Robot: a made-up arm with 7 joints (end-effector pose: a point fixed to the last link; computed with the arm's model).
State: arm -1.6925 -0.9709 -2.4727 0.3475 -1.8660 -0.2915 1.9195
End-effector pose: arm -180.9 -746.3 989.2 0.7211 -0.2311 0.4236 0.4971
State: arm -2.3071 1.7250 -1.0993 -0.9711 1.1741 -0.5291 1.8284
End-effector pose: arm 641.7 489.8 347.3 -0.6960 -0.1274 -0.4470 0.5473
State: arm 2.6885 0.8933 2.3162 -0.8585 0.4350 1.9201 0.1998
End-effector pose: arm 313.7 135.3 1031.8 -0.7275 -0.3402 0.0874 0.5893
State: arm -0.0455 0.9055 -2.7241 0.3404 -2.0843 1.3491 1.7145
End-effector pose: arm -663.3 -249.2 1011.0 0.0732 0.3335 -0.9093 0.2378
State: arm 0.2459 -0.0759 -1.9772 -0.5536 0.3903 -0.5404 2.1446
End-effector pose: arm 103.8 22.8 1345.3 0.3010 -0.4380 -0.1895 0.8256
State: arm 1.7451 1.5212 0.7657 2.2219 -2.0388 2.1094 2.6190
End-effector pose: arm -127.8 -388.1 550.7 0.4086 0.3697 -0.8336 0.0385
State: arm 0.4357 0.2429 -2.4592 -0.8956 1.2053 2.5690 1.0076
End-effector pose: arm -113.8 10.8 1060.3 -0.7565 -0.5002 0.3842 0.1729
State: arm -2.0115 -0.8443 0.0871 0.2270 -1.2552 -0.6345 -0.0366
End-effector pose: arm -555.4 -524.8 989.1 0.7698 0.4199 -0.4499 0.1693
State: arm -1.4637 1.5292 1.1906 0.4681 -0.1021 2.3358 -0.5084
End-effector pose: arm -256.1 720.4 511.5 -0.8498 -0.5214 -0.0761 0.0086
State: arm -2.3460 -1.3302 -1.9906 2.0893 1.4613 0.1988 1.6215
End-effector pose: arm -477.7 198.1 577.5 0.1529 0.7333 0.6113 0.2553
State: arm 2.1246 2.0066 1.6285 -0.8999 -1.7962 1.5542 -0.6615
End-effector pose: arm 600.3 -205.5 68.4 0.7711 -0.2633 0.2039 0.5428
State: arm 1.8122 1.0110 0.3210 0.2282 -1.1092 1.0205 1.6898
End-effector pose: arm 241.3 -733.6 893.9 0.5215 -0.6036 0.5870 0.1384
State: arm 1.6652 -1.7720 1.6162 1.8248 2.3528 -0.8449 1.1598
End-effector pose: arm -320.7 525.8 580.1 -0.2989 -0.0777 0.6936 0.6507
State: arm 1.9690 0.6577 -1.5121 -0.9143 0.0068 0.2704 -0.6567
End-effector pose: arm -57.9 -514.2 1041.6 -0.2961 -0.1762 0.0687 0.9363
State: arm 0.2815 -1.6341 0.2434 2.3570 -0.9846 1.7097 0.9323
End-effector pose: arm 344.6 197.2 108.9 0.1395 0.8108 0.5682 0.0177
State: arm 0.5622 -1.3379 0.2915 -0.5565 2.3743 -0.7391 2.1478
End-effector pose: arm 545.8 402.4 911.8 -0.2298 -0.6973 -0.5679 0.3720
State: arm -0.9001 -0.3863 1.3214 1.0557 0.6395 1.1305 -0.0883
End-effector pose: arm 389.8 -238.7 1083.2 0.0497 0.0130 0.6761 0.7351
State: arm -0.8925 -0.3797 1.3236 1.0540 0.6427 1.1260 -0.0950
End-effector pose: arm 389.4 -231.3 1086.6 0.0440 0.0134 0.6809 0.7309
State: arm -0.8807 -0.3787 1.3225 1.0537 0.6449 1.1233 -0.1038
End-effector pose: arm 392.3 -225.8 1086.8 0.0399 0.0145 0.6855 0.7269
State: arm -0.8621 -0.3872 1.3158 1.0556 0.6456 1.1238 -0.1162
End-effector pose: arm 400.6 -223.6 1081.8 0.0386 0.0169 0.6895 0.7231
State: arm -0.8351 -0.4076 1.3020 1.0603 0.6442 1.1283 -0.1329
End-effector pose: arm 416.0 -224.9 1069.9 0.0408 0.0212 0.6927 0.7197
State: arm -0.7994 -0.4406 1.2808 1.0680 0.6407 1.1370 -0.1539
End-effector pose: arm 438.9 -228.9 1050.1 0.0467 0.0281 0.6954 0.7166
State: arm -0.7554 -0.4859 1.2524 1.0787 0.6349 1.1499 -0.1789
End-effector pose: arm 469.2 -233.6 1021.6 0.0560 0.0387 0.6974 0.7134
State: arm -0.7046 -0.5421 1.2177 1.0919 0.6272 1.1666 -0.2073
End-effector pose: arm 505.4 -237.1 984.2 0.0679 0.0536 0.6990 0.7099
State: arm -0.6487 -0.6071 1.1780 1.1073 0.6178 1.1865 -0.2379
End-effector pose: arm 545.4 -237.1 938.3 0.0813 0.0735 0.7003 0.7054
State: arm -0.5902 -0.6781 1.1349 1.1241 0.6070 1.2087 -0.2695
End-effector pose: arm 586.1 -232.2 885.3 0.0948 0.0982 0.7012 0.6997
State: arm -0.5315 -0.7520 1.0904 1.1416 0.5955 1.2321 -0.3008
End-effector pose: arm 624.6 -221.9 827.5 0.1073 0.1271 0.7021 0.6924
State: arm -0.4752 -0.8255 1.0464 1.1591 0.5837 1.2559 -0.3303
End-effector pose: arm 658.1 -207.4 767.8 0.1180 0.1585 0.7027 0.6835
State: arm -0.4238 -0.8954 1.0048 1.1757 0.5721 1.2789 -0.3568
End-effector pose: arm 685.0 -190.5 709.5 0.1264 0.1904 0.7029 0.6735
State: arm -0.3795 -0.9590 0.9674 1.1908 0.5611 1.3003 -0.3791
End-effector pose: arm 704.9 -173.5 655.6 0.1327 0.2208 0.7025 0.6634
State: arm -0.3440 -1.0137 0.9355 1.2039 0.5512 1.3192 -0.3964
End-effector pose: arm 718.1 -158.9 608.8 0.1374 0.2478 0.7014 0.6541
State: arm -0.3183 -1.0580 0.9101 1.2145 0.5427 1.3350 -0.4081
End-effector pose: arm 726.1 -148.1 570.9 0.1413 0.2698 0.6994 0.6466
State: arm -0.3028 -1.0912 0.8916 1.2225 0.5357 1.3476 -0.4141
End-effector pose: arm 730.1 -142.3 542.7 0.1452 0.2861 0.6965 0.6418
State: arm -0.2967 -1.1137 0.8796 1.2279 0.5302 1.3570 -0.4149
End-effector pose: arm 731.6 -141.5 523.7 0.1495 0.2967 0.6928 0.6401
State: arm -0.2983 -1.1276 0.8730 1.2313 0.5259 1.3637 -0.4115
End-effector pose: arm 731.4 -145.0 512.3 0.1543 0.3025 0.6884 0.6409
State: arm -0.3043 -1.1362 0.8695 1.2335 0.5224 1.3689 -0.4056
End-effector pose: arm 730.4 -150.9 505.4 0.1595 0.3053 0.6836 0.6434
